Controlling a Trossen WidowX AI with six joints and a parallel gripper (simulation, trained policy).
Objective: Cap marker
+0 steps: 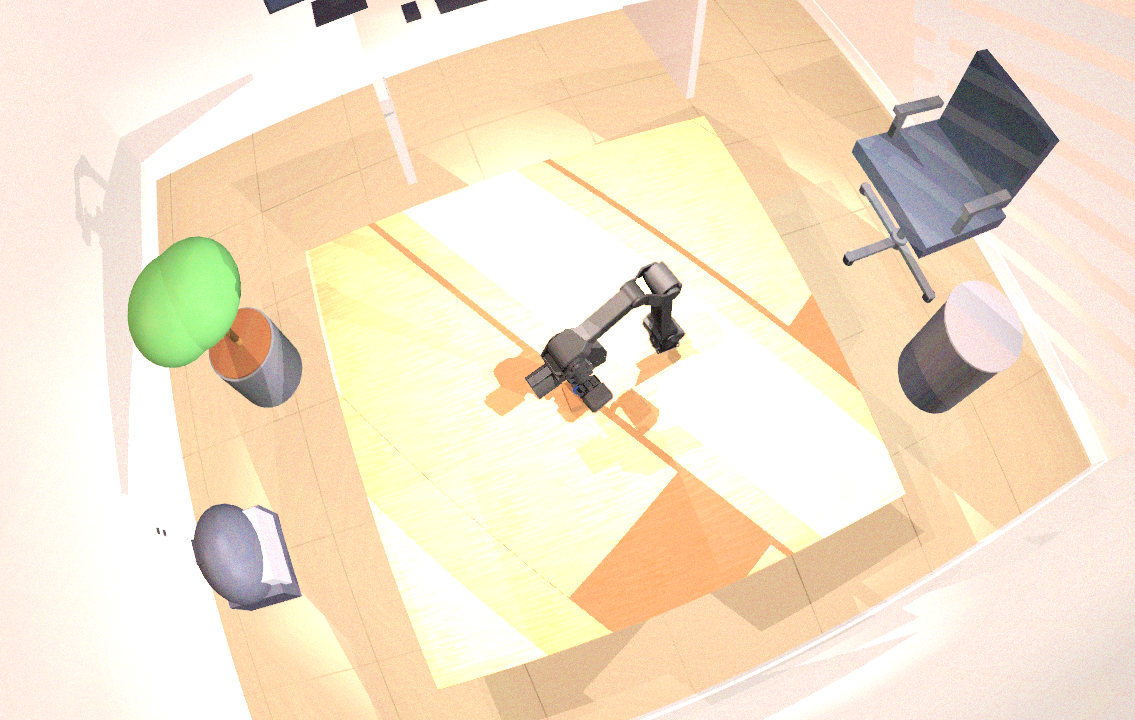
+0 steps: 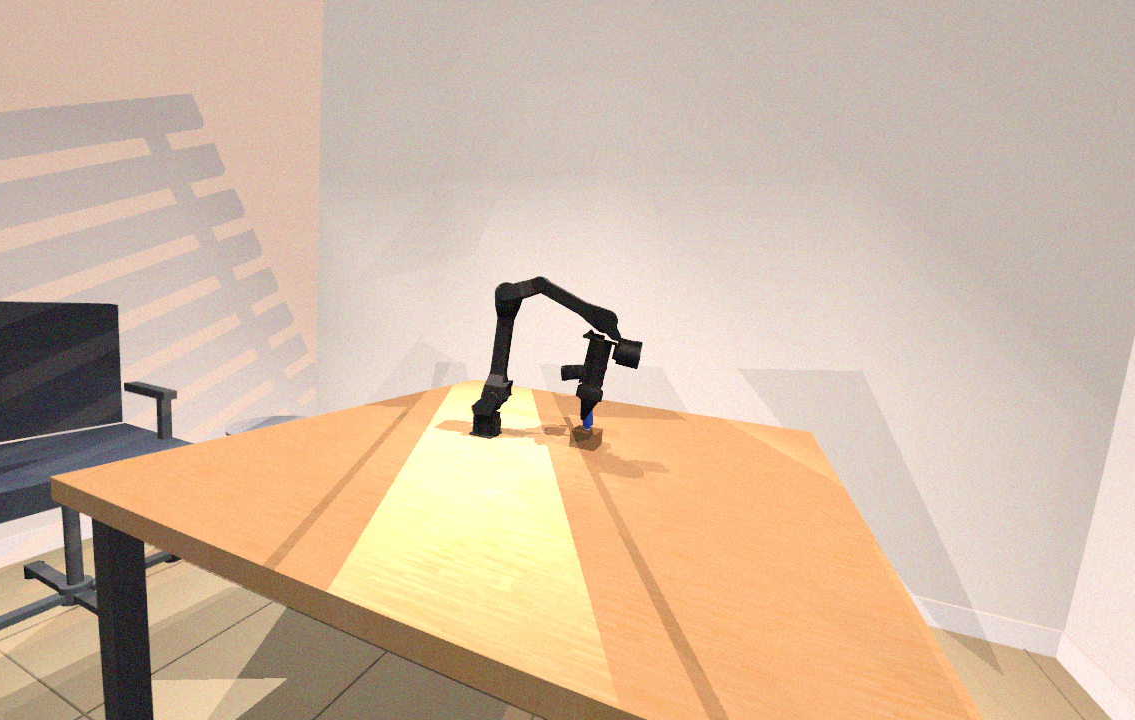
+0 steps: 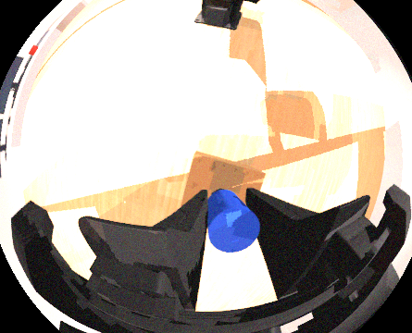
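Right now my gripper tip is 1 cm short of the blue cap and 1 cm below it. From my gripper tip the other things lie so: wooden holder block 1 cm ahead, 5 cm below.
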